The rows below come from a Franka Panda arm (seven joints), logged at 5 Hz.
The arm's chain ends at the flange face. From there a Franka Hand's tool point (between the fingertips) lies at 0.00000 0.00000 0.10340 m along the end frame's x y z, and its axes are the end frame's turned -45 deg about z.
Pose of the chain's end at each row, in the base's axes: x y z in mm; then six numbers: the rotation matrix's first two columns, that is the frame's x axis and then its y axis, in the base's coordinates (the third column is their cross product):
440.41 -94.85 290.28 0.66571 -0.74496 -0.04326 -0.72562 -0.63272 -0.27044
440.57 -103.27 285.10 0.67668 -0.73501 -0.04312 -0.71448 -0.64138 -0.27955
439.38 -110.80 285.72 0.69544 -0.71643 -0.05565 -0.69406 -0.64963 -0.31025
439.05 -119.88 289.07 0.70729 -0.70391 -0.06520 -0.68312 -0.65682 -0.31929
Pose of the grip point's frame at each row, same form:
458.41 -72.99 190.83 0.98382 -0.07937 0.16064 -0.04236 -0.97417 -0.22182
458.96 -80.52 185.92 0.98370 -0.06621 0.16718 -0.02673 -0.97325 -0.22816
458.62 -84.50 187.59 0.98252 -0.04723 0.18003 0.00098 -0.96595 -0.25873
457.86 -91.92 191.31 0.98317 -0.03330 0.17967 0.01709 -0.96218 -0.27188

